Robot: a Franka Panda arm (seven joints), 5 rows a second.
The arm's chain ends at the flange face. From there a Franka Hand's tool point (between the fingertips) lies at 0.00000 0.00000 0.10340 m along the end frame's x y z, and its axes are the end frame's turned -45 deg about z.
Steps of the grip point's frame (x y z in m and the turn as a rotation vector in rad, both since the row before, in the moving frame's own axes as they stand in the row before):
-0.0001 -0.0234 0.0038 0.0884 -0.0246 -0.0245
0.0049 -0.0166 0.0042 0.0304 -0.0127 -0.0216
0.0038 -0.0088 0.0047 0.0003 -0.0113 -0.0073
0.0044 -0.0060 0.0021 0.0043 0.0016 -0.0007
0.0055 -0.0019 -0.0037 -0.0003 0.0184 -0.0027
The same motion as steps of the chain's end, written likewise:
-0.0083 -0.0119 0.0042 0.0451 -0.0799 -0.0245
-0.0051 -0.0139 0.0043 0.0125 -0.0305 -0.0216
-0.0027 -0.0097 0.0047 -0.0078 -0.0082 -0.0073
-0.0009 -0.0069 0.0021 0.0042 -0.0019 -0.0007
0.0012 -0.0039 -0.0037 0.0128 0.0132 -0.0027

